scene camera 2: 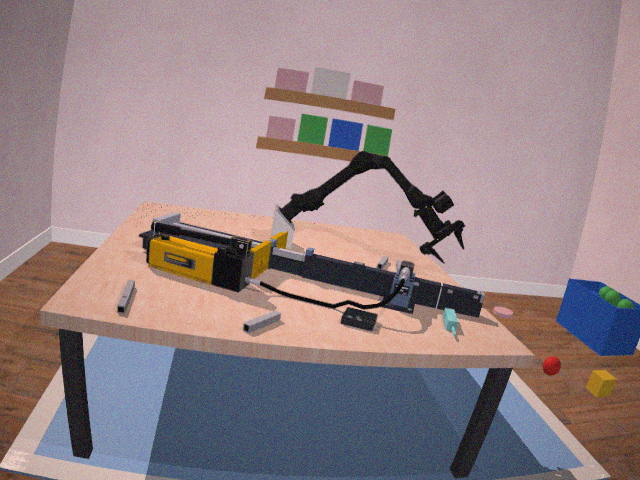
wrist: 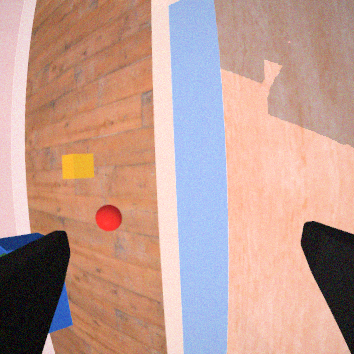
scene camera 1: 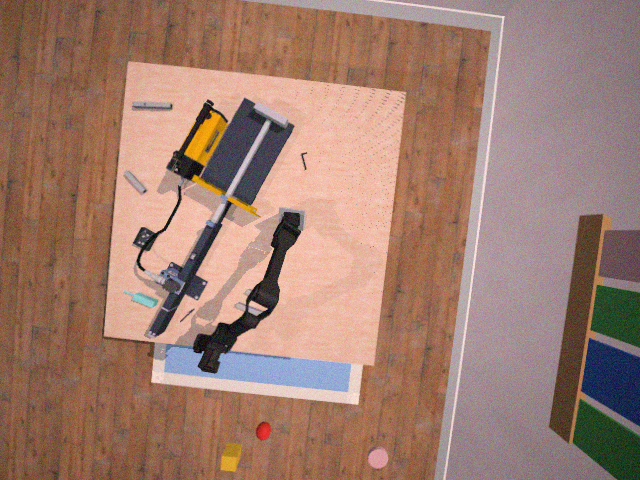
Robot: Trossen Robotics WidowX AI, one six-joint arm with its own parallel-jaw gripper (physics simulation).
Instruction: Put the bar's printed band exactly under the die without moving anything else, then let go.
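Seen in the pictures: gripper, fingertip midpoint: [scene camera 2: 454, 256] [wrist: 188, 240]; arm's base, origin of the base link: [scene camera 2: 284, 215] [scene camera 1: 292, 218].
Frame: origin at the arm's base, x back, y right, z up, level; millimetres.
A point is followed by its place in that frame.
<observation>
A long dark bar [scene camera 1: 204, 249] @[x -383, y -170, z -58 mm] [scene camera 2: 341, 273] @[x -414, y -152, z -71 mm] runs from the yellow-edged fixture through the blue-grey press head [scene camera 1: 171, 279] [scene camera 2: 404, 281]. Its thin white printed band [scene camera 1: 166, 308] @[x -520, y -444, z -37 mm] [scene camera 2: 439, 296] @[x -542, y -442, z -73 mm] shows between the head and the bar's free end, apart from the head. The die inside the head cannot be made out. My gripper [scene camera 2: 452, 254] @[x -271, y -601, z -11 mm] [wrist: 188, 240] @[x -271, y -601, z -11 mm] is open and empty, high above the table level. In scene camera 1 its fingertips are hidden under the arm's end, which overlaps the table edge near the bar's free end. The wrist view does not show bar or die.
A yellow pump [scene camera 1: 205, 137] @[x -406, y 313, z -30 mm] [scene camera 2: 181, 259] @[x -479, y 342, z -62 mm] connects to the head by a black hose [scene camera 1: 174, 209] @[x -558, y -4, z -102 mm] [scene camera 2: 305, 299] @[x -572, y -23, z -106 mm]. A black box [scene camera 1: 145, 238] @[x -690, y -152, z -112 mm] [scene camera 2: 359, 318] @[x -661, y -160, z -112 mm], a teal bottle [scene camera 1: 143, 299] @[x -659, y -431, z -84 mm] [scene camera 2: 450, 320] @[x -702, y -415, z -84 mm], several short grey bars and a hex key [scene camera 1: 303, 161] @[x 15, y 275, z -109 mm] lie on the table [scene camera 1: 330, 320] @[x 212, y -456, z -113 mm] [scene camera 2: 206, 325] @[x -788, y 243, z -114 mm].
</observation>
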